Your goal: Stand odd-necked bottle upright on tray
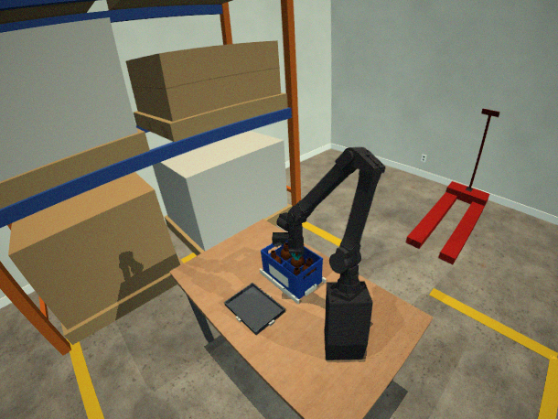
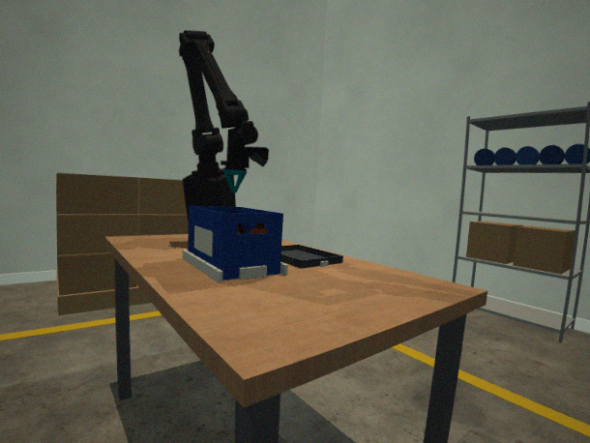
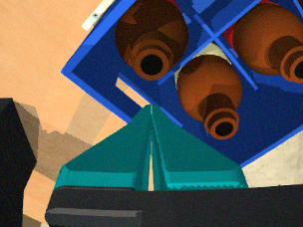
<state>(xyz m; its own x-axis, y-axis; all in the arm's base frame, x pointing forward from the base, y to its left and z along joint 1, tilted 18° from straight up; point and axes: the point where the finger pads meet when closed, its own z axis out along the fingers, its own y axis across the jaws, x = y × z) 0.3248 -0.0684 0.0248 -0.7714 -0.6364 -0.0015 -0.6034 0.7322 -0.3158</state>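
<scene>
Right now the bottle is 18 cm ahead of my hand, 15 cm below it and 2 cm to the right of it. The rest, counted from my hand: crate: 15 cm below, 8 cm ahead, 5 cm to the right; then dark tray: 23 cm to the left, 22 cm below, 9 cm ahead.
</scene>
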